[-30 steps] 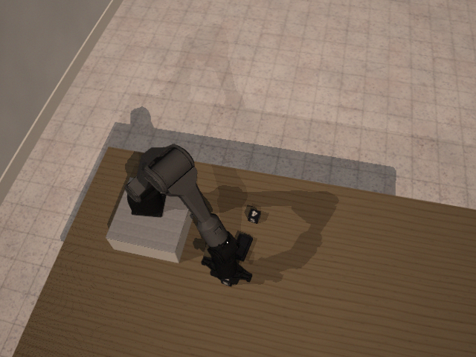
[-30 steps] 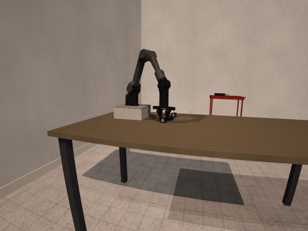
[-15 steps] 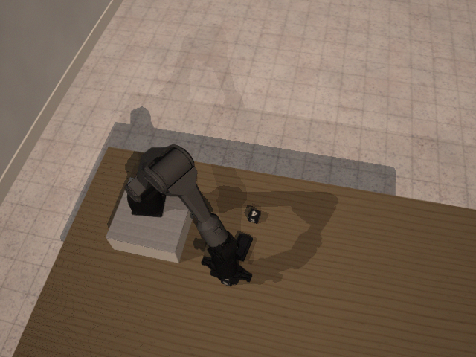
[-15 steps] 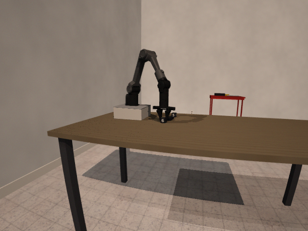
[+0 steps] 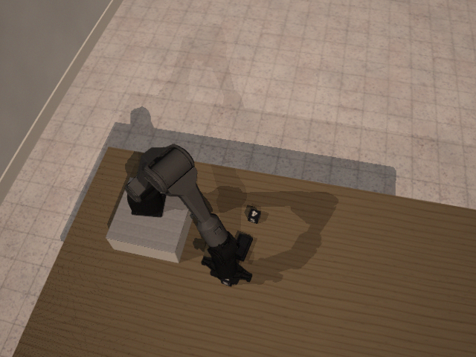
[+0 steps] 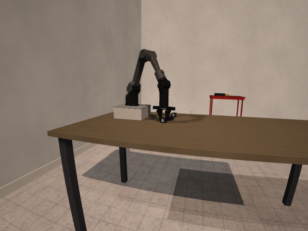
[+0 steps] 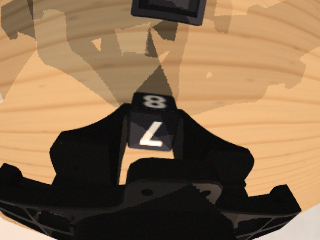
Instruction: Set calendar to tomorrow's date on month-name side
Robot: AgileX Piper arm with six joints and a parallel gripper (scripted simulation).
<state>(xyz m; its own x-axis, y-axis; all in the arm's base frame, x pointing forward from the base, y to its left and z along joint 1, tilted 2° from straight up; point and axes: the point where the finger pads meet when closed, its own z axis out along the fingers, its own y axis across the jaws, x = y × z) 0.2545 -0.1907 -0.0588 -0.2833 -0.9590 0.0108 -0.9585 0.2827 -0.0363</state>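
My hand is right at the black number cube. Round my hand: tray: 110 mm to the left, 30 mm ahead, 10 mm below.
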